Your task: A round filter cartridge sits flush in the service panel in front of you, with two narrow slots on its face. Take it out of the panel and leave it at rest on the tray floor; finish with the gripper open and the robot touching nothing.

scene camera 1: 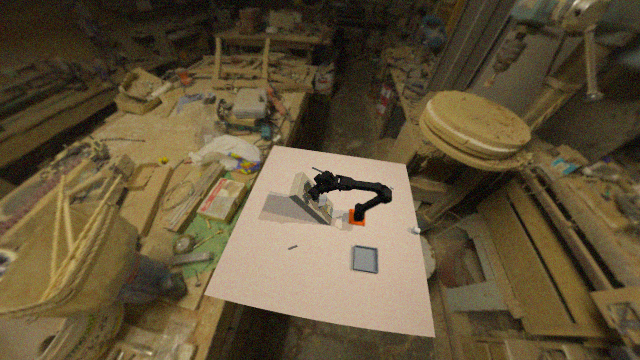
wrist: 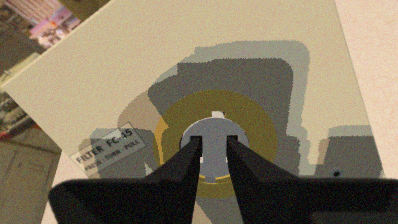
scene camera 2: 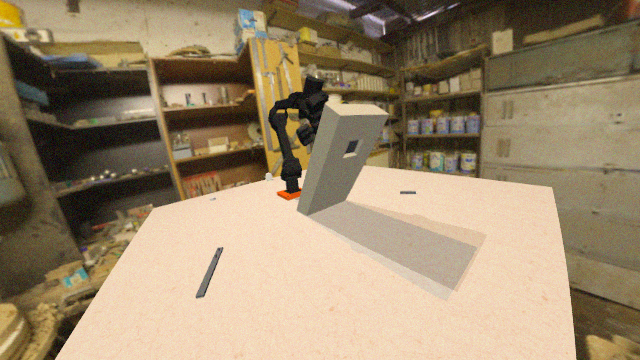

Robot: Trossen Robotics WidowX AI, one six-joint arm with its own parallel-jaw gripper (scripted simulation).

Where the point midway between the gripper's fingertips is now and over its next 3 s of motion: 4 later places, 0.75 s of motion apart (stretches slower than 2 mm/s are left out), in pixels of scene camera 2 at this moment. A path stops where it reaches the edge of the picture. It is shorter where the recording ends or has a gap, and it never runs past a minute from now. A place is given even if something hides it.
The gripper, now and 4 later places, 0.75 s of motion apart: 341, 137; 342, 138; 327, 128; 323, 144; 324, 142
